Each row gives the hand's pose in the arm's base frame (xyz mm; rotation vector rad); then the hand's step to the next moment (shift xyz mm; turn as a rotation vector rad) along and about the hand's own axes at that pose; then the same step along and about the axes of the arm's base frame.
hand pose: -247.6 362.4 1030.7 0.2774 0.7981 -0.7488
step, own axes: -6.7 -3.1 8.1 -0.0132 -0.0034 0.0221
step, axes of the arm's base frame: -0.8 -2.8 10.6 0.0036 -0.0067 0.0248
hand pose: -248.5 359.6 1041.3 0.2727 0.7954 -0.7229
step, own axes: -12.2 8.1 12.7 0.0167 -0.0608 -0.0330
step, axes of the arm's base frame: 6.7 5.8 17.3 -0.0517 -0.0367 -0.0323
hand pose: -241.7 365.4 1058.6 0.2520 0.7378 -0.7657
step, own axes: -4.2 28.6 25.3 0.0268 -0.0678 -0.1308
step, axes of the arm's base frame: 31.1 10.8 19.8 -0.1018 -0.0021 -0.1098
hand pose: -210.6 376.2 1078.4 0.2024 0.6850 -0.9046
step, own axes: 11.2 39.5 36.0 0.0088 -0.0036 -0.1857
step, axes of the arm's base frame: 52.1 1.2 16.2 -0.0847 0.0733 -0.1484
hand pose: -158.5 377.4 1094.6 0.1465 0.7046 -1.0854
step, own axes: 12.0 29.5 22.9 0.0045 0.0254 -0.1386
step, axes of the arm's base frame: 38.7 -5.0 4.1 -0.0400 0.0697 -0.1158
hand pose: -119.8 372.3 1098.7 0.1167 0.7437 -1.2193
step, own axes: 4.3 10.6 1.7 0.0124 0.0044 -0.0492
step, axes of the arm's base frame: 10.7 -0.3 -4.4 -0.0167 0.0143 -0.0459
